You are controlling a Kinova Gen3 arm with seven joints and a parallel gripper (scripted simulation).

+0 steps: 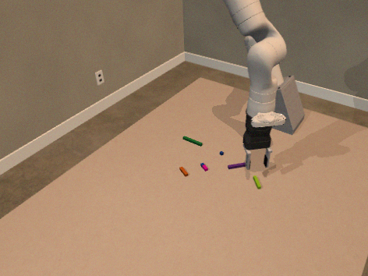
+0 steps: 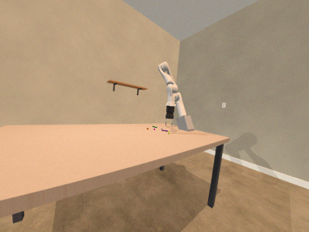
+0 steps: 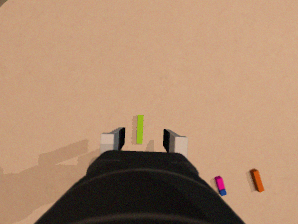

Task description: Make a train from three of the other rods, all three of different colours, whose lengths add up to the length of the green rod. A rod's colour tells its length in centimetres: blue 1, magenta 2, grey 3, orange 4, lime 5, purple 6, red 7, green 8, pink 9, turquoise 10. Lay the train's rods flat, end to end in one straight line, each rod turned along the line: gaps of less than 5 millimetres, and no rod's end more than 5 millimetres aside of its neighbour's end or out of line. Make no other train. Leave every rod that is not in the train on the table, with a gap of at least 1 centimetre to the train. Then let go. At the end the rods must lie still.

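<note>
Right now the lime rod is 8 cm below my hand and 1 cm to the left of it. Also, from my hand: orange rod 22 cm to the right, 8 cm below, 6 cm ahead; then magenta rod 17 cm to the right, 8 cm below, 1 cm ahead; then purple rod 8 cm to the right, 8 cm below, 4 cm behind.
</note>
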